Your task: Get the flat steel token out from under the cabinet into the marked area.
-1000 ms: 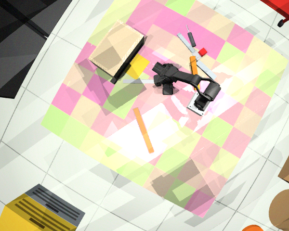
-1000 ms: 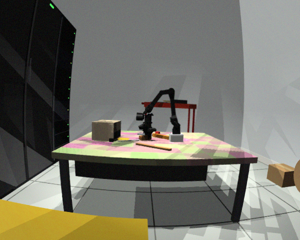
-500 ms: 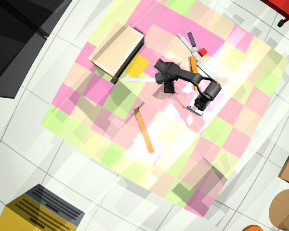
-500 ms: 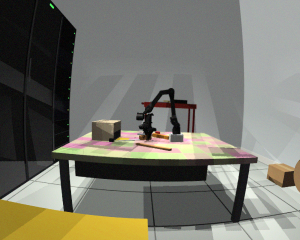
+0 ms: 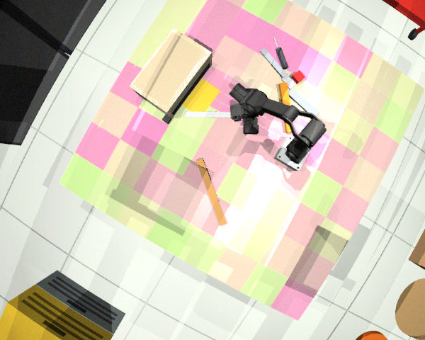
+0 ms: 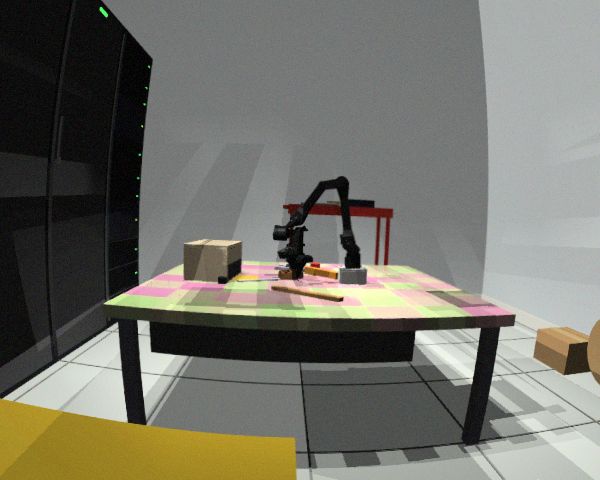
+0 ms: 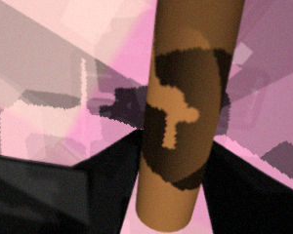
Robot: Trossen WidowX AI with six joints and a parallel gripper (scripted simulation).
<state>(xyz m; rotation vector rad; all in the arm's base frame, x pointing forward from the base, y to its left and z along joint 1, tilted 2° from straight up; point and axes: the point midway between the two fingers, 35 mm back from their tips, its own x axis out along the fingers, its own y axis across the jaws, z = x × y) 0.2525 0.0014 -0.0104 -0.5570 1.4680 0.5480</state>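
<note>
Right now my gripper tip is 2 cm short of the grey tool and 25 cm to the left of it. The rest, counted from my gripper tip: orange bar: 10 cm behind, 14 cm to the right; then grey bar: 14 cm behind, 21 cm to the right; then red cube: 5 cm behind, 28 cm to the right, 1 cm above.
</note>
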